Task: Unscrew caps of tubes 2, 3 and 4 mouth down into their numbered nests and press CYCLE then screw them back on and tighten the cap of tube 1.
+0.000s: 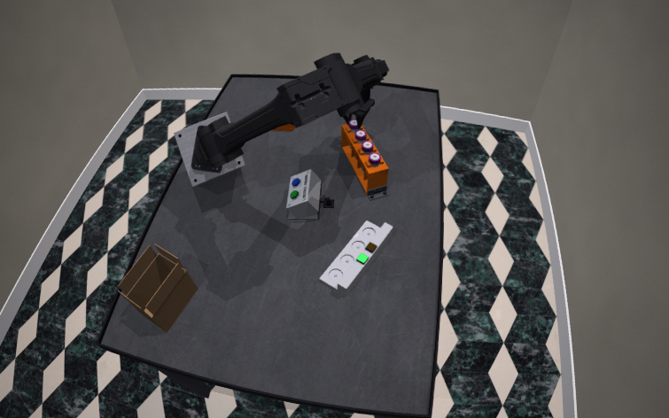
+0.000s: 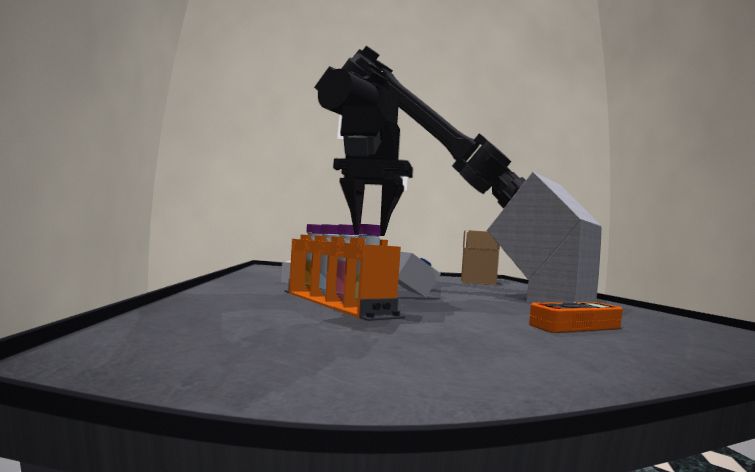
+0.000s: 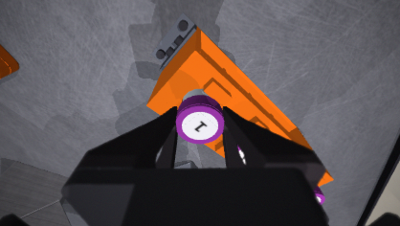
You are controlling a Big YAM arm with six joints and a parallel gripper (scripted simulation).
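Now: the blue key 19 cm behind my hand, 17 cm to the right of it and 5 cm below it. Round my hand: orange multimeter: 24 cm behind, 17 cm to the left, 10 cm below; key housing: 18 cm behind, 20 cm to the right, 6 cm below; green key: 20 cm behind, 21 cm to the right, 5 cm below.
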